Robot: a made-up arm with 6 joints.
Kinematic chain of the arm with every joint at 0, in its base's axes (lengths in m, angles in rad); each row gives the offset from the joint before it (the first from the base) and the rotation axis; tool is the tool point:
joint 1: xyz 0 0 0.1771 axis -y
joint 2: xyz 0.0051 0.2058 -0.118 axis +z
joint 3: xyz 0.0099 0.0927 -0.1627 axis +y
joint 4: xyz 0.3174 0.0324 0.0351 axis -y
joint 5: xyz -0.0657 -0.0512 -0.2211 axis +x
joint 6: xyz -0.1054 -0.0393 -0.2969 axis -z
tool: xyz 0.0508 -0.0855 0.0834
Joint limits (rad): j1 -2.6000..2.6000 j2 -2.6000..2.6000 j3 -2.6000..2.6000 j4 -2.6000..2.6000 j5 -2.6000..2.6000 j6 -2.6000..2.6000
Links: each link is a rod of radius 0.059 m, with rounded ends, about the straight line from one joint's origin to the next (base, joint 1, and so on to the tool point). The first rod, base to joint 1, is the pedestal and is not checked.
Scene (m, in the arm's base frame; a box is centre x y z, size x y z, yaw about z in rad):
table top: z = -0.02
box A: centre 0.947 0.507 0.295 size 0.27 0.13 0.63 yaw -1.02
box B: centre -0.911 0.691 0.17 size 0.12 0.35 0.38 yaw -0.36
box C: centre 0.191 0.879 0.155 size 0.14 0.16 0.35 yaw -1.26
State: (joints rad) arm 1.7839 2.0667 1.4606 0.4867 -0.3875 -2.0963
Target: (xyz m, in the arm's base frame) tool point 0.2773 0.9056 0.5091
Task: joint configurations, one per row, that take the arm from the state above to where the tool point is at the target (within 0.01 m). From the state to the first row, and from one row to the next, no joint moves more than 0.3 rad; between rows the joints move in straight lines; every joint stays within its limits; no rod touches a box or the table.
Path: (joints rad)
1: 1.8629 1.9455 1.2548 0.5404 -0.4183 -2.0221
2: 1.9418 1.8243 1.0490 0.5942 -0.4492 -1.9478
3: 2.0208 1.7032 0.8431 0.6479 -0.4800 -1.8736
4: 2.0844 1.6539 0.6179 0.8045 -0.5158 -1.8712
5: 2.1480 1.6047 0.3927 0.9611 -0.5517 -1.8689
6: 2.2116 1.5555 0.1675 1.1178 -0.5875 -1.8665
7: 2.2752 1.5063 -0.0577 1.2744 -0.6234 -1.8641

